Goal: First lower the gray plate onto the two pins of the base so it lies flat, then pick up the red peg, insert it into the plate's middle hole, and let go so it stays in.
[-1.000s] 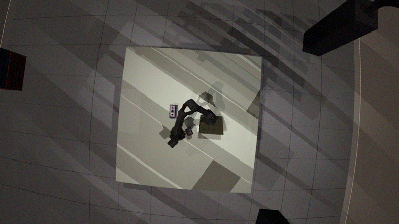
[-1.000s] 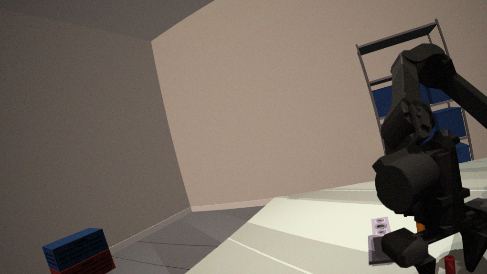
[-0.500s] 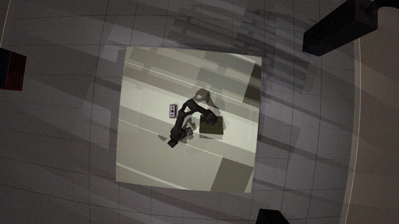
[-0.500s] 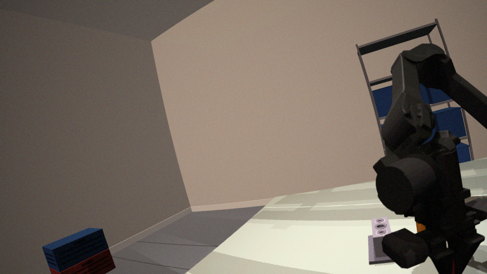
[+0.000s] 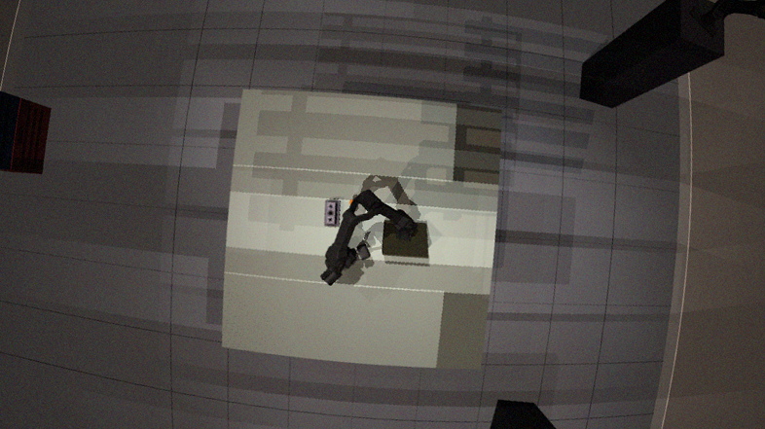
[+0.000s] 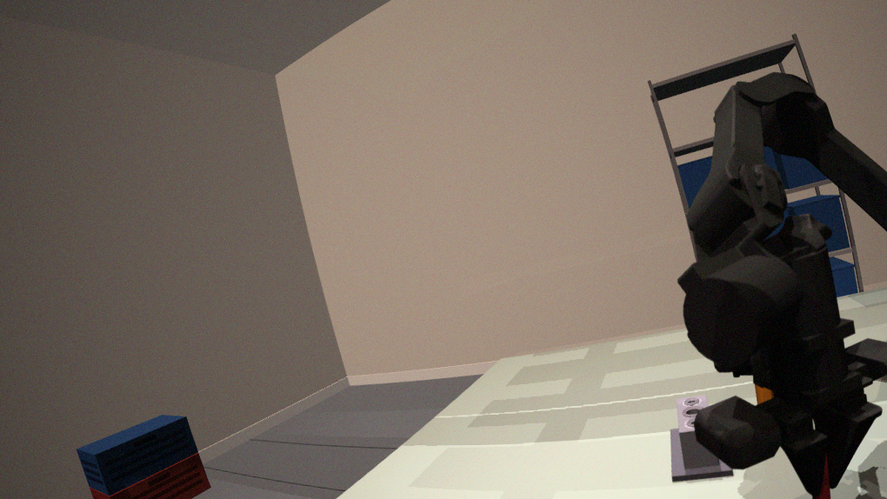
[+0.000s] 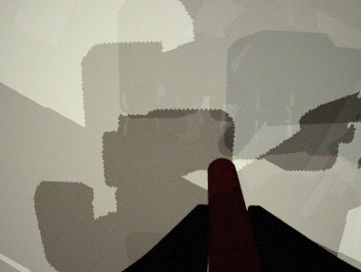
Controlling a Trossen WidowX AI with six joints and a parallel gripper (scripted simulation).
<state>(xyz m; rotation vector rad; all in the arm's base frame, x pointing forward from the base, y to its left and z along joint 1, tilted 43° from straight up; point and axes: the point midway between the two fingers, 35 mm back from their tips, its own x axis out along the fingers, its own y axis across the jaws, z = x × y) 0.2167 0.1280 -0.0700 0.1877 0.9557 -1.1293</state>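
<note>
My gripper tip is 12 cm short of the gray plate, 17 cm to the left of it and 1 cm above it. The rest, counted from my gripper tip: red peg (right at my gripper tip); orange cylinder (3 cm ahead, 23 cm to the right, 2 cm below); dark base (12 cm ahead, 17 cm to the right, 5 cm below).
</note>
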